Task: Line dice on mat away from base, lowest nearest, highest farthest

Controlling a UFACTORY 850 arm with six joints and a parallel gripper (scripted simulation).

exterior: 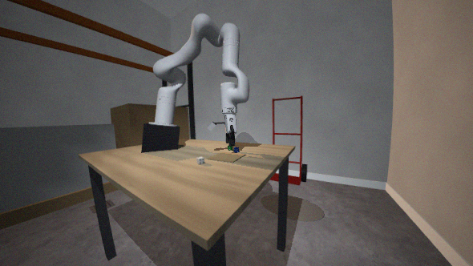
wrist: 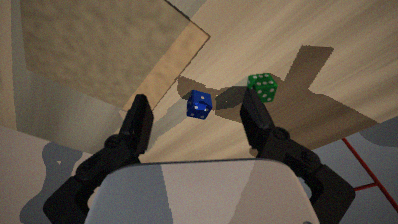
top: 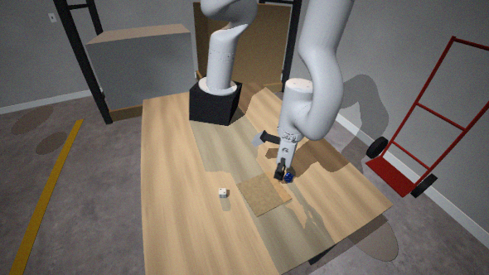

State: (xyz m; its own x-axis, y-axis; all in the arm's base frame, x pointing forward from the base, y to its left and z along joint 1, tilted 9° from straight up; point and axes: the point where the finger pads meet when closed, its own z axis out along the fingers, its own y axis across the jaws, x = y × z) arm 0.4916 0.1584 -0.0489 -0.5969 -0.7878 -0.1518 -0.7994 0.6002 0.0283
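Right now the blue die is 4 cm below my hand, 3 cm to the left of it and 2 cm ahead of it. Also, from my hand: white die 22 cm to the right, 4 cm below, 3 cm ahead; then green die 5 cm to the left, 5 cm behind, 4 cm below; then tan mat 8 cm to the right, 5 cm below, 5 cm ahead.
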